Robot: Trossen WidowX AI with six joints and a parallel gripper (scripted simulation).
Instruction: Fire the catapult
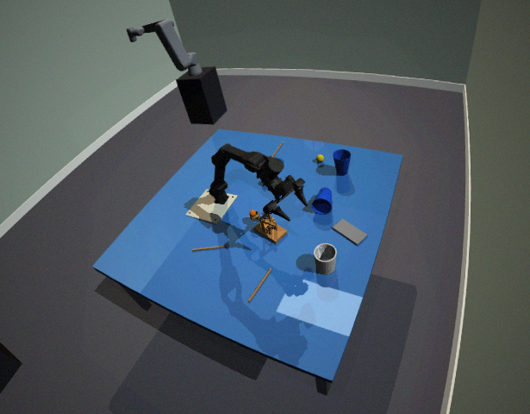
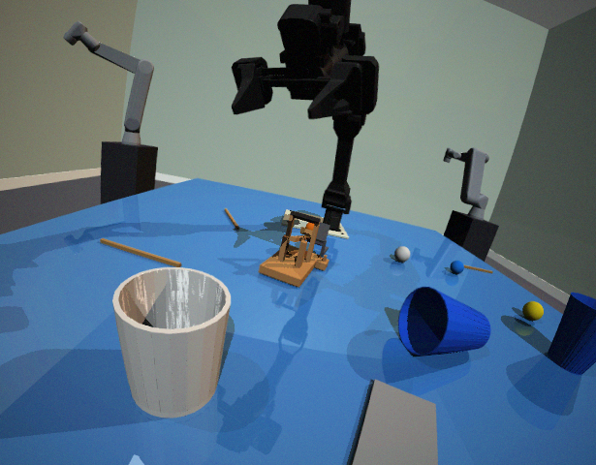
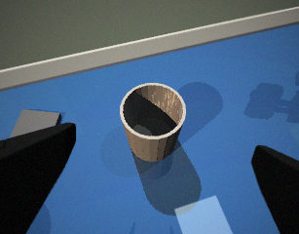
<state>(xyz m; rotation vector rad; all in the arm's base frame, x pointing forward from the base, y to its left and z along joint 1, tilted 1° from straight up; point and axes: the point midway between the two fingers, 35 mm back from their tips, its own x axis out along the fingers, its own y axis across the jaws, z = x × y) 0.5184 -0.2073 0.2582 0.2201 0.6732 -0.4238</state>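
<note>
Right now my gripper tip is 290 mm past the orange ball, 200 mm above it and 120 mm to the right of it. From my gripper tip the other things lie so: grey slab (250 mm below, 170 mm to the left, 170 mm ahead); white mug (230 mm below, 110 mm ahead, 40 mm to the right); catapult (220 mm behind, 210 mm below, 110 mm to the left).
</note>
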